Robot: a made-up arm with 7 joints.
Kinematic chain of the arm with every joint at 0, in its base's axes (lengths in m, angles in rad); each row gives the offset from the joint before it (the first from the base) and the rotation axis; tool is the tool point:
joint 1: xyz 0 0.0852 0 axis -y
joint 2: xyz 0 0.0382 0 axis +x
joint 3: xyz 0 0 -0.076 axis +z
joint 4: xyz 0 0 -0.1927 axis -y
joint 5: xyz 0 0 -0.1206 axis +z
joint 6: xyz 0 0 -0.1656 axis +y
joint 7: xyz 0 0 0 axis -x
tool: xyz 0 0 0
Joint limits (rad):
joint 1: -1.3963..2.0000
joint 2: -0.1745..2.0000
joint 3: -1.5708..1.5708
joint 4: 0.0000..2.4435
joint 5: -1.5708..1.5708
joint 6: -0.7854..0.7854
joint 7: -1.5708..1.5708
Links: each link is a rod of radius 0.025 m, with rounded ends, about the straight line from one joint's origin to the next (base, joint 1, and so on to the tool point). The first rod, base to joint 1, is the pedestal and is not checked.
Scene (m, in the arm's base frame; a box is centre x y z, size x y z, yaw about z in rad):
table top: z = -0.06
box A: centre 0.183 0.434 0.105 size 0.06 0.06 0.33 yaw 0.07
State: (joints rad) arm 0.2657 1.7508 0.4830 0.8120 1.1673 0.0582 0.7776
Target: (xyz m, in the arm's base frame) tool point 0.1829 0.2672 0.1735
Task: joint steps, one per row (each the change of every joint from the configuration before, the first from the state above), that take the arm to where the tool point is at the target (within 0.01 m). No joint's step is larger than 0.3 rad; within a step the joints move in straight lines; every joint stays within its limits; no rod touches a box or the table.
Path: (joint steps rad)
1: 0.1106 0.0623 0.2720 -0.1146 0.0876 0.0178 -0.2316
2: 0.1106 0.0623 0.2719 -0.1145 0.0876 0.0178 -0.2315
3: 0.1106 0.0623 0.2719 -0.1146 0.0876 0.0178 -0.2316
4: 0.1106 0.0623 0.2720 -0.1146 0.0876 0.0179 -0.2315
5: -0.0726 -0.0786 -0.1772 0.2815 -0.0584 -0.0119 0.1544
6: -0.0727 -0.0786 -0.1772 0.2814 -0.0584 -0.0119 0.1543
7: -0.0727 -0.0786 -0.1772 0.2815 -0.0584 -0.0119 0.1544
8: -0.0726 -0.0786 -0.1772 0.2814 -0.0584 -0.0118 0.1544
9: -0.0727 -0.0786 -0.1772 0.2815 -0.0584 -0.0119 0.1543
10: -0.0726 -0.0786 -0.1772 0.2814 -0.0584 -0.0119 0.1544

